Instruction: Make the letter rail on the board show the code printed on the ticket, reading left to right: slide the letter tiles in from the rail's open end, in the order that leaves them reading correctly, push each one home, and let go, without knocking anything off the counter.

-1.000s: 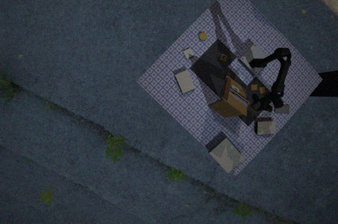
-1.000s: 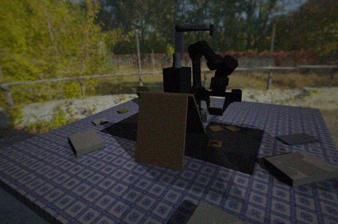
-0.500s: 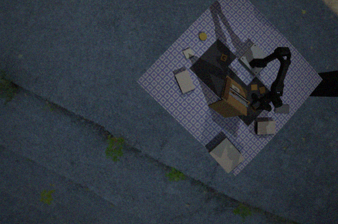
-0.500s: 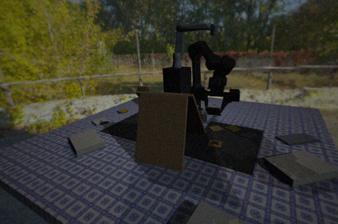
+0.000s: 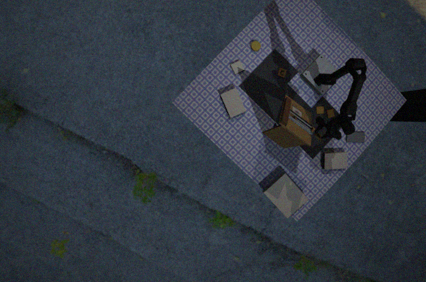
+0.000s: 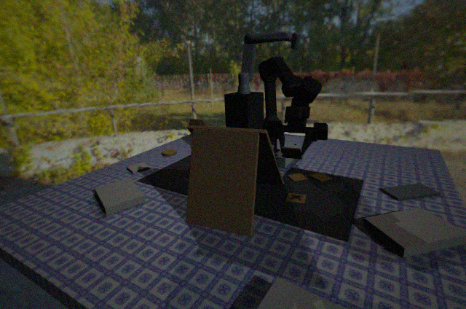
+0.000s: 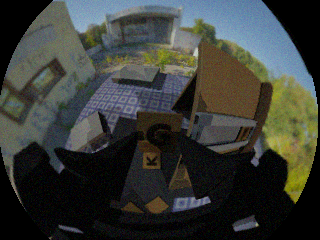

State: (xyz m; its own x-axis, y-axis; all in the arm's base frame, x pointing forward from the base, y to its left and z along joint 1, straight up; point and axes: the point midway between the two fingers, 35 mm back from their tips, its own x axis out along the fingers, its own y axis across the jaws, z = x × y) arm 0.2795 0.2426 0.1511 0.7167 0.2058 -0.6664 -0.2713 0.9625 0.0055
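My gripper tip is 6 cm short of the letter tile marked f and 20 cm to the left of it. The rest, counted from my gripper tip: letter tile marked g right at my gripper tip; brown letter board 6 cm ahead, 15 cm to the right, 7 cm below; dark mat 10 cm behind, 23 cm to the right, 17 cm below.
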